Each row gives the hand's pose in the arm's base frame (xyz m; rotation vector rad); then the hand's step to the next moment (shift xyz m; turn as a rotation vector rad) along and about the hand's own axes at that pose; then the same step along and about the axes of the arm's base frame.
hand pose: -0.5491 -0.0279 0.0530 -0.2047 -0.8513 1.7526
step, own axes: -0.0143 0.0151 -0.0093 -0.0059 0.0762 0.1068
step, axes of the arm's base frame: -0.0014 -0.0104 -0.0202 -0.1129 -0.0612 0.0276
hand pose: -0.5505 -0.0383 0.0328 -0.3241 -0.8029 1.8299
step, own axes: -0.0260 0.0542 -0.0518 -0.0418 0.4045 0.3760
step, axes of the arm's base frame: 0.0006 -0.0157 -0.0778 -0.4872 -0.2633 0.0041
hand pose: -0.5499 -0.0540 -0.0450 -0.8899 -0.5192 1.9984
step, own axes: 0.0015 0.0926 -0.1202 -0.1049 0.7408 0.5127
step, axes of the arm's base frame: 0.0395 -0.0457 -0.1392 -0.7495 -0.5015 -0.0971
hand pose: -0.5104 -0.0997 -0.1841 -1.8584 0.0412 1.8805
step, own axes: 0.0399 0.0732 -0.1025 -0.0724 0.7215 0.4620
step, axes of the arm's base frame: 0.0711 -0.0881 -0.0681 -0.6937 -0.4923 -0.1254
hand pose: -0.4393 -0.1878 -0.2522 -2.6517 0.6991 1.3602
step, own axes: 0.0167 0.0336 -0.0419 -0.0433 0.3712 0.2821
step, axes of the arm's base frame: 0.0253 -0.0474 0.0166 -0.3933 -0.2390 -0.0865
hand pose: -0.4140 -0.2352 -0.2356 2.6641 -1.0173 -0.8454
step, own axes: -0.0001 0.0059 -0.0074 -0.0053 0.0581 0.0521
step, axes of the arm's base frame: 0.0008 -0.0047 0.0082 -0.0651 -0.0380 -0.0208
